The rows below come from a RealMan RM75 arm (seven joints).
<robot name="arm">
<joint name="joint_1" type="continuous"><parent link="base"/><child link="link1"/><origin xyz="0.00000 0.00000 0.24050" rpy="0.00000 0.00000 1.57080"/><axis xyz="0 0 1"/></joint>
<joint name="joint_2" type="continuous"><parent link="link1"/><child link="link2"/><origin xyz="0.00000 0.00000 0.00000" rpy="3.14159 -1.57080 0.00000"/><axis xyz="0 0 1"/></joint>
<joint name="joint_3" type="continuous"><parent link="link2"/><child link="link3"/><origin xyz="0.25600 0.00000 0.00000" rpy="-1.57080 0.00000 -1.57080"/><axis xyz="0 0 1"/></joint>
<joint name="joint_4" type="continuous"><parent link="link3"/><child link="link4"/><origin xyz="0.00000 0.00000 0.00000" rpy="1.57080 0.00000 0.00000"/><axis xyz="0 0 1"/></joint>
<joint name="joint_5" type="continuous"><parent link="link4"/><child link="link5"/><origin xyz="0.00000 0.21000 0.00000" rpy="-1.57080 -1.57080 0.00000"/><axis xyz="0 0 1"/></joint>
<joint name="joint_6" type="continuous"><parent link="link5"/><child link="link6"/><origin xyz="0.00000 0.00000 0.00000" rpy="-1.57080 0.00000 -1.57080"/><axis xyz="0 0 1"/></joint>
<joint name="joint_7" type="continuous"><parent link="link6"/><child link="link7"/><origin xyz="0.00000 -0.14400 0.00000" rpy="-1.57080 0.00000 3.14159"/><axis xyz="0 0 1"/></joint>
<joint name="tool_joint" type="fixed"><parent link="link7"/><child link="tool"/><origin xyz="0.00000 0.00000 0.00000" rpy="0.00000 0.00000 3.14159"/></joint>
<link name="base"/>
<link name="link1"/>
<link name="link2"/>
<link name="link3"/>
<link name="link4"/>
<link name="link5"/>
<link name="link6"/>
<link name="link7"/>
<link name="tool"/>
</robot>
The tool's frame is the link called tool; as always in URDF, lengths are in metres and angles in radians. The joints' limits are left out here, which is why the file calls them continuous.
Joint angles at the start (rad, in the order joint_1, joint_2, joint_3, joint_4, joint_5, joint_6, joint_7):
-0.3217, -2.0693, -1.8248, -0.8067, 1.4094, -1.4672, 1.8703
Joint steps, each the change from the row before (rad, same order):
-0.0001, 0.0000, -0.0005, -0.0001, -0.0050, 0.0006, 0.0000
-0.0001, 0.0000, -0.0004, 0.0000, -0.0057, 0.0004, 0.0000
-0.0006, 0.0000, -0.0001, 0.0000, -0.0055, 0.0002, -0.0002
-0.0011, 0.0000, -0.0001, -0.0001, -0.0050, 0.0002, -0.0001
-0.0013, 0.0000, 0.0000, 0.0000, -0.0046, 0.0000, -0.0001
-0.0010, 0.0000, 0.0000, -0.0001, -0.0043, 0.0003, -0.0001
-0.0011, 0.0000, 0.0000, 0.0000, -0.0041, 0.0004, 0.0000
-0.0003, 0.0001, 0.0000, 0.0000, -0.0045, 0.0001, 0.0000
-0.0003, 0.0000, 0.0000, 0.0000, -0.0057, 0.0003, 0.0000
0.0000, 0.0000, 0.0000, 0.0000, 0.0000, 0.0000, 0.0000
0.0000, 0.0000, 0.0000, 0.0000, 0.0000, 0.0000, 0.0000
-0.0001, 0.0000, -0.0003, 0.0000, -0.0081, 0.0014, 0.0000
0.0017, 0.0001, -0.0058, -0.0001, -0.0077, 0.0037, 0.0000
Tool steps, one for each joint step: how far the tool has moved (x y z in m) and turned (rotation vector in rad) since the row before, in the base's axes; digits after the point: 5 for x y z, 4 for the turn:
0.00043, 0.00048, 0.00055, 0.0030, -0.0043, 0.0013
0.00049, 0.00048, 0.00059, 0.0031, -0.0050, 0.0013
0.00065, 0.00051, 0.00052, 0.0025, -0.0048, 0.0007
0.00077, 0.00060, 0.00049, 0.0024, -0.0044, -0.0001
0.00080, 0.00057, 0.00043, 0.0019, -0.0041, -0.0004
0.00068, 0.00053, 0.00041, 0.0020, -0.0037, -0.0001
0.00066, 0.00054, 0.00038, 0.0020, -0.0035, -0.0001
0.00046, 0.00036, 0.00045, 0.0020, -0.0038, 0.0005
0.00057, 0.00045, 0.00053, 0.0027, -0.0049, 0.0009
0.00000, 0.00000, 0.00000, 0.0000, 0.0000, 0.0000
0.00000, 0.00000, 0.00000, 0.0000, 0.0000, 0.0000
0.00062, 0.00073, 0.00081, 0.0046, -0.0067, 0.0024
-0.00051, 0.00125, 0.00183, 0.0105, -0.0068, 0.0082

